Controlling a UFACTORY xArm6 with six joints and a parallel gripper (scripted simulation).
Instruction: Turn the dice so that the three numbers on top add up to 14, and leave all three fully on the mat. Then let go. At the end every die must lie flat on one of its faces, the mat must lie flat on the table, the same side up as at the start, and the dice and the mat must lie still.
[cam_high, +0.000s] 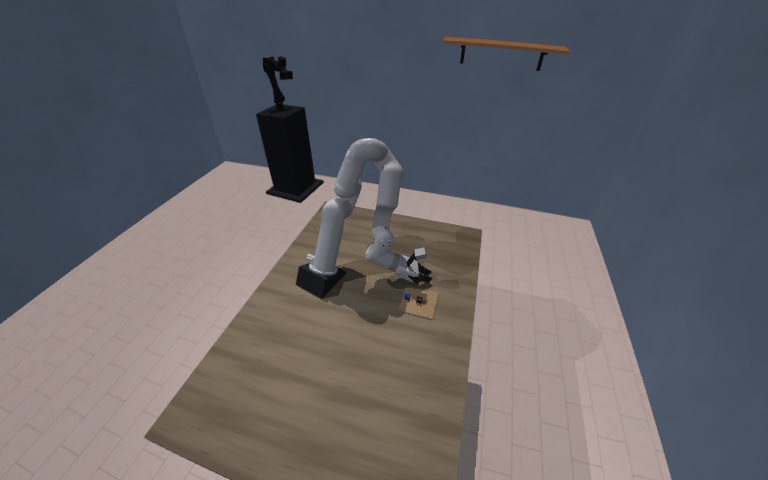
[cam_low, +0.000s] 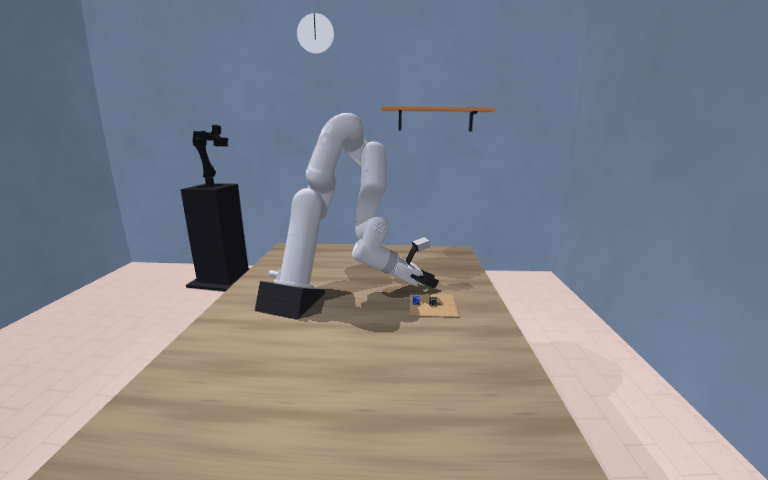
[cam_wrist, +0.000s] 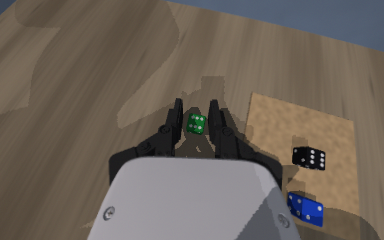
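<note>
Right now the green die is 1 cm below my hand. Round my hand: black die 1 cm ahead, 13 cm to the right, 1 cm below; tan mat 1 cm ahead, 13 cm to the right, 2 cm below; blue die 4 cm behind, 14 cm to the right, 1 cm below.
</note>
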